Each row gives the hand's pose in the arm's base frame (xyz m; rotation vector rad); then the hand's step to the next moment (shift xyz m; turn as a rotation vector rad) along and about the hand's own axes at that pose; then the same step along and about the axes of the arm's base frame.
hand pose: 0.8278 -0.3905 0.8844 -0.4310 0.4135 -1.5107
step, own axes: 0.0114 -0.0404 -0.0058 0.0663 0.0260 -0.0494
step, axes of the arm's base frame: -0.0374 -0.0121 0.0159 -0.0017 -0.0667 -0.0554
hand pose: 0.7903 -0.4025 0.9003 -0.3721 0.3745 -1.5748
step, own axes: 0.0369 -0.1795 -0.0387 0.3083 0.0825 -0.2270
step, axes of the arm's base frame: -0.1786 -0.0303 0.0477 -0.0411 -0.3087 -0.2375
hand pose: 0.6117 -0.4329 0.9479 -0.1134 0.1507 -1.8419
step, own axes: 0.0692 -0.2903 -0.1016 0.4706 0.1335 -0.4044
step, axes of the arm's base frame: -0.3103 0.0159 -0.0532 -0.0645 -0.4707 -0.4209
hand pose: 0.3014 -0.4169 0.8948 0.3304 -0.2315 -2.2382
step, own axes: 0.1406 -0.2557 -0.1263 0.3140 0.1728 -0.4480
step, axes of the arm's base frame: -0.2322 0.0453 -0.2125 0.0735 -0.3764 -0.4267
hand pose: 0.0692 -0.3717 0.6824 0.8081 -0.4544 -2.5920
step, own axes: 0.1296 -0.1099 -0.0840 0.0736 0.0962 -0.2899
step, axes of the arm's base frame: -0.0774 0.0218 -0.1716 0.1419 -0.1716 -0.2217
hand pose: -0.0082 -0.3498 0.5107 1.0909 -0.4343 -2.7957
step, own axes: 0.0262 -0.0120 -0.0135 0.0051 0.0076 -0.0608
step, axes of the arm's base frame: -0.0101 0.0031 -0.0300 0.0374 -0.0219 -0.0436
